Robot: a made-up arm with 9 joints.
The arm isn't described. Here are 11 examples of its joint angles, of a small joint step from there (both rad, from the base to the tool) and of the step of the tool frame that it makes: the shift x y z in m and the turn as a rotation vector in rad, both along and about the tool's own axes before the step.
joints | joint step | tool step
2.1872 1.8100 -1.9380 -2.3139 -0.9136 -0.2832 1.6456 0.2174 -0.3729 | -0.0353 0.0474 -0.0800 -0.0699 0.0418 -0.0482 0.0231 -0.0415 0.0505 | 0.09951 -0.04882 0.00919 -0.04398 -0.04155 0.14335
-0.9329 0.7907 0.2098 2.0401 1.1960 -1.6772 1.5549 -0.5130 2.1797 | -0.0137 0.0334 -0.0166 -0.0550 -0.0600 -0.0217 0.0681 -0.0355 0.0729 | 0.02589 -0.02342 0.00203 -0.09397 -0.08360 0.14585
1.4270 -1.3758 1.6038 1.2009 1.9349 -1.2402 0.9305 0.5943 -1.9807 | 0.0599 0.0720 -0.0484 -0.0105 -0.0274 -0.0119 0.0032 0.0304 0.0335 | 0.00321 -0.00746 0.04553 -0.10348 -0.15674 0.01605
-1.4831 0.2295 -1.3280 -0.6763 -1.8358 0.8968 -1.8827 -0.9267 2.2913 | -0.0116 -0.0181 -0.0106 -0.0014 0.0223 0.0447 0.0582 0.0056 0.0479 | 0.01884 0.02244 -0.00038 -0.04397 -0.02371 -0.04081
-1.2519 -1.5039 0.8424 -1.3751 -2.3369 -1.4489 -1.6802 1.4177 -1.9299 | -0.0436 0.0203 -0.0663 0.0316 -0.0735 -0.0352 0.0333 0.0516 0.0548 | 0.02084 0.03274 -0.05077 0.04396 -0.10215 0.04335
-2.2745 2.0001 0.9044 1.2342 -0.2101 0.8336 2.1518 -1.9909 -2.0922 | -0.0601 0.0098 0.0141 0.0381 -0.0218 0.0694 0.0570 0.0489 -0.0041 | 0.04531 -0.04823 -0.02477 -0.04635 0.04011 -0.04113
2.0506 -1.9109 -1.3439 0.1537 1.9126 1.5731 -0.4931 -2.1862 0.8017 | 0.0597 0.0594 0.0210 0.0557 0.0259 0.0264 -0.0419 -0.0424 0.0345 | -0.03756 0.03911 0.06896 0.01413 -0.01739 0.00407
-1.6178 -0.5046 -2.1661 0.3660 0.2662 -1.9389 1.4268 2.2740 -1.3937 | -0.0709 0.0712 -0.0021 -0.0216 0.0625 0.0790 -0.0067 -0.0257 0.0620 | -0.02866 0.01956 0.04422 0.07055 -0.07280 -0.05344
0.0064 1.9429 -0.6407 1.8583 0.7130 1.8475 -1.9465 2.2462 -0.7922 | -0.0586 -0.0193 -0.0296 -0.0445 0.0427 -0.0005 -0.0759 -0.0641 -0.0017 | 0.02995 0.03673 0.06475 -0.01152 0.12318 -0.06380
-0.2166 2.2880 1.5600 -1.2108 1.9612 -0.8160 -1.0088 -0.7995 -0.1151 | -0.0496 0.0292 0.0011 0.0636 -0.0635 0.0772 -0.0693 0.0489 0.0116 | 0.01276 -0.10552 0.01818 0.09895 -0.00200 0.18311
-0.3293 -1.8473 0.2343 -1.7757 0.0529 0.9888 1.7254 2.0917 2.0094 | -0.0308 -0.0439 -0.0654 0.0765 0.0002 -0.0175 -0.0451 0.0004 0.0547 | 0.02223 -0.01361 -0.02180 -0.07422 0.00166 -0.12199
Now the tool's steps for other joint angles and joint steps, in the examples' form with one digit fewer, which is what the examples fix.
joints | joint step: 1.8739 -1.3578 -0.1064 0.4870 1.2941 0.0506 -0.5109 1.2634 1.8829 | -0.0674 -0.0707 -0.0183 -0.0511 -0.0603 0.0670 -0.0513 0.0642 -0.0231
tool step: 0.0102 0.0462 0.0082 -0.1210 0.0575 -0.0586
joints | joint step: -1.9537 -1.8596 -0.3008 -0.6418 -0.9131 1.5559 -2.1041 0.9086 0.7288 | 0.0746 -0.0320 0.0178 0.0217 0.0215 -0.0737 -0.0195 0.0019 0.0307
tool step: 0.0472 0.0225 0.0294 -0.0244 0.0903 0.0301
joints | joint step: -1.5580 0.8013 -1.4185 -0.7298 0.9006 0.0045 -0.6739 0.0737 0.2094 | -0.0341 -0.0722 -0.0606 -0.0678 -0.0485 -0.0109 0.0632 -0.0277 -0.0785
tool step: 0.0322 0.0507 -0.0214 0.0005 0.0581 -0.0028
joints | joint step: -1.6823 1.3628 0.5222 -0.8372 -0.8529 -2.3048 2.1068 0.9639 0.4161 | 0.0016 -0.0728 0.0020 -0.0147 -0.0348 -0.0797 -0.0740 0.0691 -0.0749
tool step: 0.0230 -0.0584 0.0174 0.1997 0.1264 -0.0089
